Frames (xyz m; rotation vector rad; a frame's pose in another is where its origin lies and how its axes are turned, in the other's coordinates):
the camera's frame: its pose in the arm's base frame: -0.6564 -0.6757 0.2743 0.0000 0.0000 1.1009
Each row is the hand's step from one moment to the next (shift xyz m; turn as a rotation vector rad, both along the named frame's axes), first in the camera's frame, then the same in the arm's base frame.
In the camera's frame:
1: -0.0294 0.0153 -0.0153 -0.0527 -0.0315 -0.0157
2: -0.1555 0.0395 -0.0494 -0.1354 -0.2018 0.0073
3: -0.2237 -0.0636 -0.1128 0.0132 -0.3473 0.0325
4: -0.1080 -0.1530 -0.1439 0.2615 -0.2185 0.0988
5: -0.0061 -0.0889 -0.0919 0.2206 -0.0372 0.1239
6: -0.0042 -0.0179 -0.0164 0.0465 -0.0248 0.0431
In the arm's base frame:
1: -0.0270 -0.0193 -0.0153 0.0042 -0.0613 -0.0157
2: -0.1056 -0.1208 -0.0494 0.1186 -0.2121 0.0073
3: -0.0446 -0.2283 -0.1128 0.3156 -0.1455 0.0325
4: 0.0875 -0.1656 -0.1439 0.3132 0.1342 0.0988
5: 0.0765 -0.0457 -0.0919 0.1331 0.1798 0.1239
6: 0.0141 -0.0118 -0.0164 0.0432 0.0302 0.0431

